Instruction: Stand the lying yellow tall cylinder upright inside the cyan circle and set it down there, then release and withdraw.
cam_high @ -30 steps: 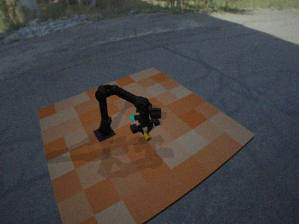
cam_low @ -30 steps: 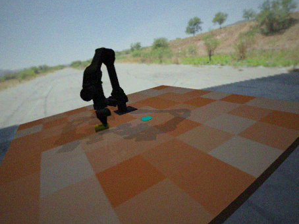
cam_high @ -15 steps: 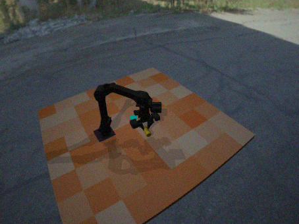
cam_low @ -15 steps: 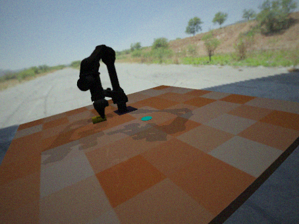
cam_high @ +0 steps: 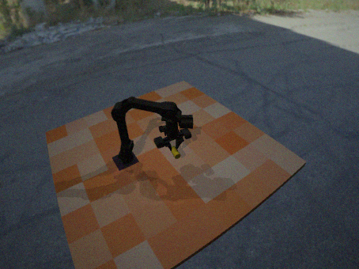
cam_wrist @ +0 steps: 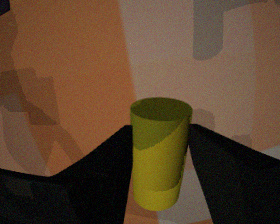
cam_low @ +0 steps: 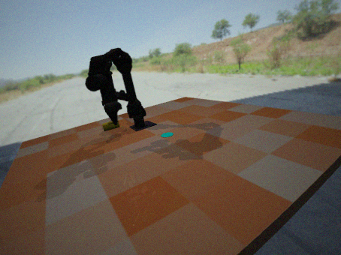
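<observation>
Right now the cyan circle is 50 mm ahead of my gripper tip, 220 mm to the left of it and 120 mm below it. Also, from my gripper tip: yellow tall cylinder: 20 mm to the right.
</observation>
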